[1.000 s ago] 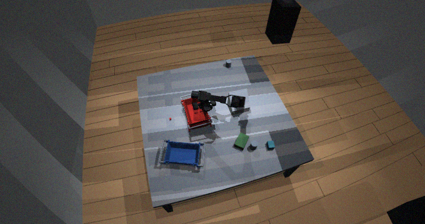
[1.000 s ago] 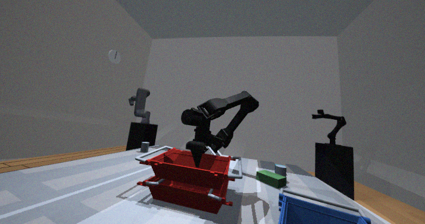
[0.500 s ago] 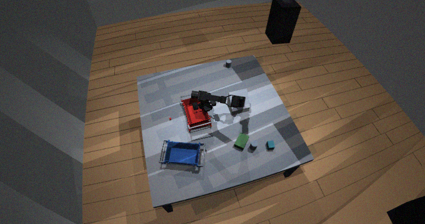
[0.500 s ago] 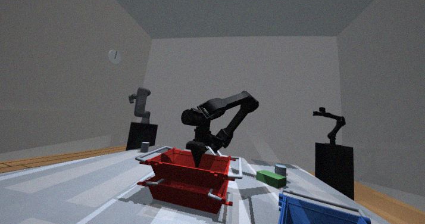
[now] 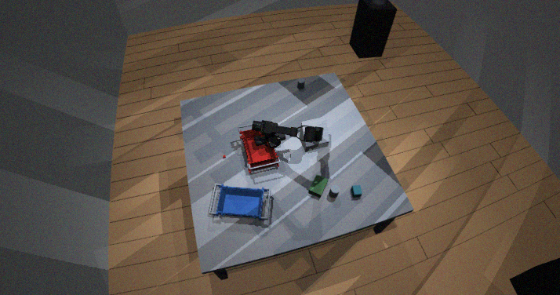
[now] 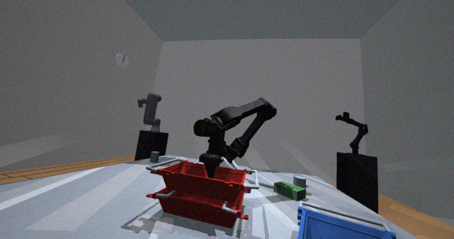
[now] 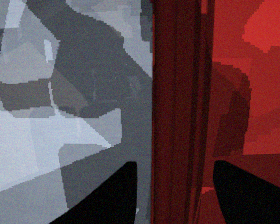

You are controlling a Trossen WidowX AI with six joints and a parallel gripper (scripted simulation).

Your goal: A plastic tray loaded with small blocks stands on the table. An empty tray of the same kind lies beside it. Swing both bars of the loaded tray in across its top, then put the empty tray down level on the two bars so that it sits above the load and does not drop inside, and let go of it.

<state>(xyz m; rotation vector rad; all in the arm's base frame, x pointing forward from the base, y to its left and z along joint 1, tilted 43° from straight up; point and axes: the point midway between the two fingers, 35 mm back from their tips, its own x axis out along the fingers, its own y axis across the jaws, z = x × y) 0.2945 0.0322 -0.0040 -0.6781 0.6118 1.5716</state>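
The red tray lies 7 cm ahead of my gripper tip and 3 cm above it. Also, from my gripper tip: teal cube (46 cm behind, 40 cm to the left, 6 cm below); then green block (31 cm to the left, 24 cm behind, 6 cm below); then red bit (30 cm ahead, 7 cm below, 2 cm to the right).
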